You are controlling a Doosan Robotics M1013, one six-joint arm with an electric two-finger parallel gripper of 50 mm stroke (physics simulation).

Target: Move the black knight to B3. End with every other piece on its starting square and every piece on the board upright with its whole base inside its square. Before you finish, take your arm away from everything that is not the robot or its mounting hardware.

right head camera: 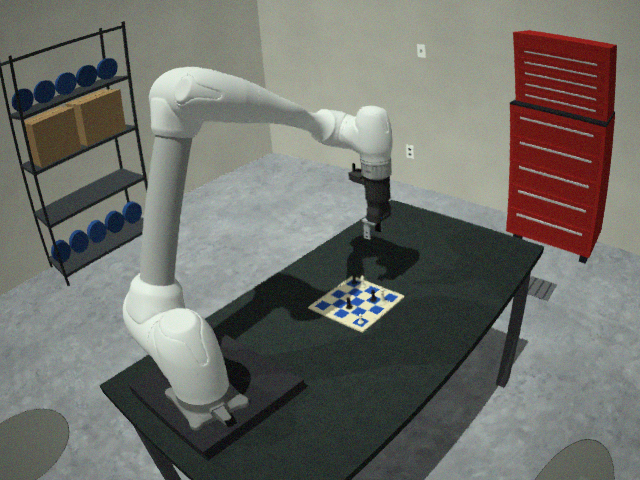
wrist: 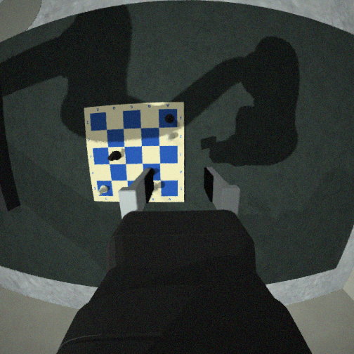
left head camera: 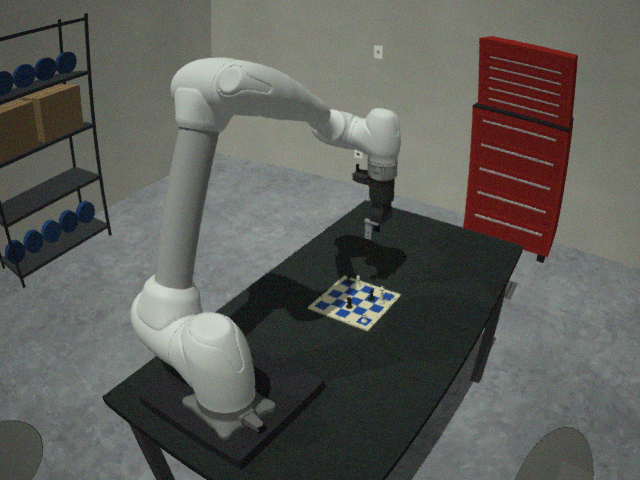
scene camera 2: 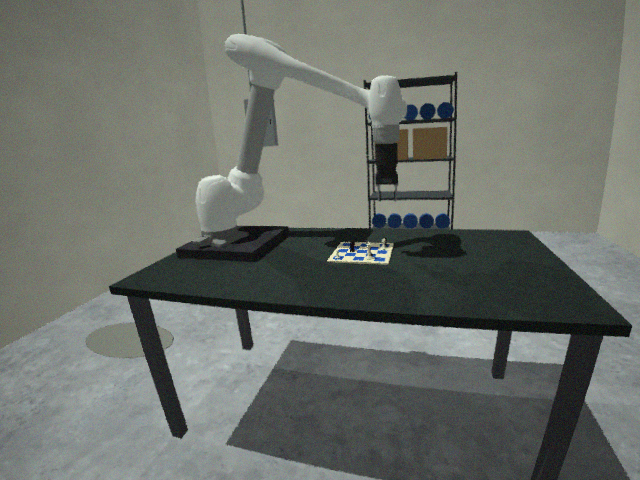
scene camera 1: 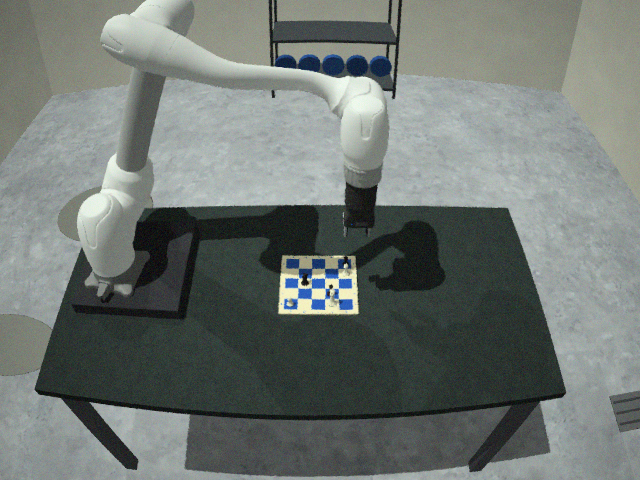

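Where they show: gripper, between the fingertips: point(right head camera: 373, 234) point(left head camera: 372, 234) point(scene camera 2: 387, 200) point(scene camera 1: 356, 234); arm's base, origin of its link: point(right head camera: 206, 399) point(left head camera: 228, 406) point(scene camera 2: 221, 239) point(scene camera 1: 117, 271).
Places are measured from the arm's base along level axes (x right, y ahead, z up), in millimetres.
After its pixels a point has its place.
The chessboard point(wrist: 150, 154) point(scene camera 1: 291, 292) @[x -57, y 547, z -34 mm] lies on the table. The black knight point(wrist: 115, 155) point(scene camera 1: 305, 279) @[x -94, y 580, z -13 mm] point(left head camera: 349, 303) @[x -94, y 574, z -16 mm] stands upright on D3. A black piece point(wrist: 169, 118) is on A1, a small white piece point(wrist: 173, 136) point(scene camera 1: 346, 269) @[x -152, y 689, z -14 mm] on A2. Another black piece point(scene camera 1: 331, 289) point(right head camera: 373, 296) is on B4 and a tall white piece point(scene camera 1: 332, 298) @[x -33, y 666, z -7 mm] point(scene camera 2: 369, 253) @[x -34, y 668, z -13 mm] on B5, both partly hidden by a finger in the wrist view. A small white piece point(wrist: 103, 189) point(scene camera 1: 290, 301) @[x -13, y 553, z -20 mm] is on E5. B3 is bare. My gripper point(wrist: 178, 177) point(scene camera 1: 357, 235) @[x -122, y 712, z 160 mm] point(scene camera 2: 387, 198) @[x -122, y 712, z 160 mm] is open and empty, high above the table near the board's A side.
The dark table point(scene camera 1: 232, 361) @[x 202, y 439, z -41 mm] carries the board and the arm's base plate point(scene camera 1: 178, 289) @[x 23, y 229, z -2 mm]. The arm casts shadows across the table and the board's row 1. A shelf rack point(left head camera: 90, 98) and a red tool cabinet point(left head camera: 522, 93) stand away from the table.
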